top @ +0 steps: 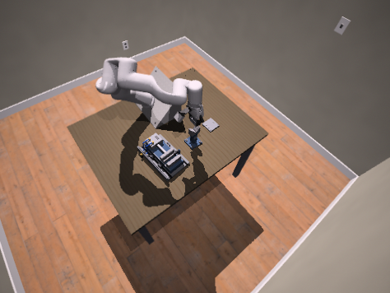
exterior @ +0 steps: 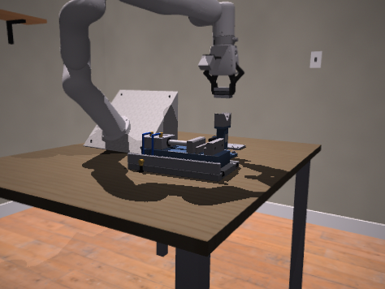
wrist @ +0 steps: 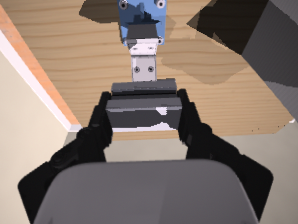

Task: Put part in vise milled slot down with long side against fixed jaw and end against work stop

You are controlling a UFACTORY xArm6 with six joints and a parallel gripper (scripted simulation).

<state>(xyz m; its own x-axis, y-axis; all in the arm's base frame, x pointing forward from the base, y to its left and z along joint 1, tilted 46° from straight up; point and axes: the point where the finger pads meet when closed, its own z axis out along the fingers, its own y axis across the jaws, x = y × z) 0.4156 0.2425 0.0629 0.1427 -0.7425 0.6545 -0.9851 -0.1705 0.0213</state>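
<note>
Right now my hand is 10 mm to the left of the part and 10 mm above it. From my hand the other things lie so: moving jaw: 40 mm ahead, 220 mm to the right, 170 mm below; cylinder rod: 10 mm behind, 230 mm to the right, 170 mm below; work stop: 70 mm ahead, 160 mm to the right, 150 mm below.
</note>
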